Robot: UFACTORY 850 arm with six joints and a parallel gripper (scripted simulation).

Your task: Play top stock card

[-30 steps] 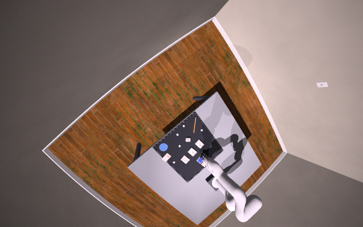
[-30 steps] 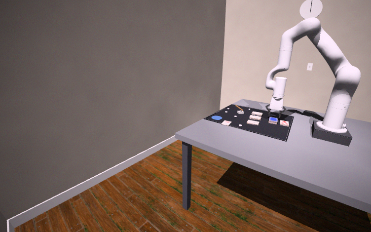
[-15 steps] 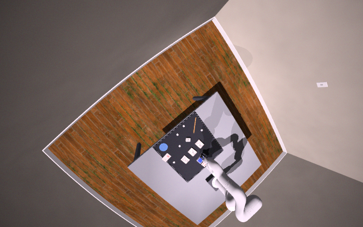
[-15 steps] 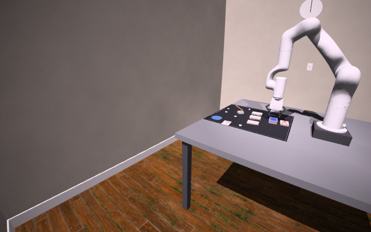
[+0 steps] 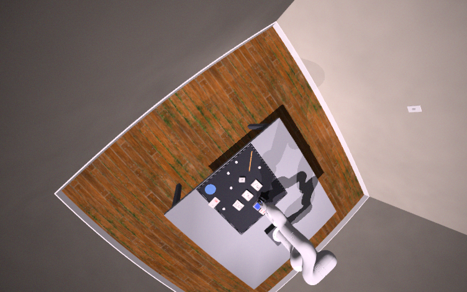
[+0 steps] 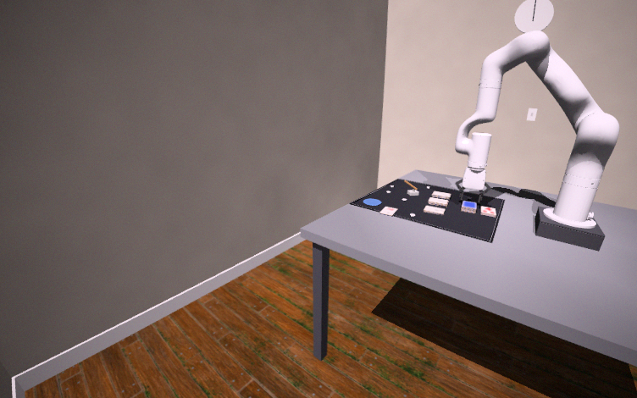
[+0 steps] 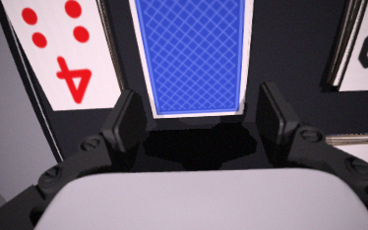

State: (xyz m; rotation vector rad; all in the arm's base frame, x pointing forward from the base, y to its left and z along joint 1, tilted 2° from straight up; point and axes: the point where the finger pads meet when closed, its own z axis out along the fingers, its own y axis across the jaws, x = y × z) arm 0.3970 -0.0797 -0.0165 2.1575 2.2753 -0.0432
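Right now my hand is 3 cm to the right of the red 4 card and 2 cm above it. From my hand the other things lie so: black card cloth (17 cm ahead, 6 cm below, 2 cm to the left); then red 4 (9 cm behind, 4 cm below, 3 cm to the left); then black 2 (15 cm ahead, 3 cm to the left, 3 cm below).
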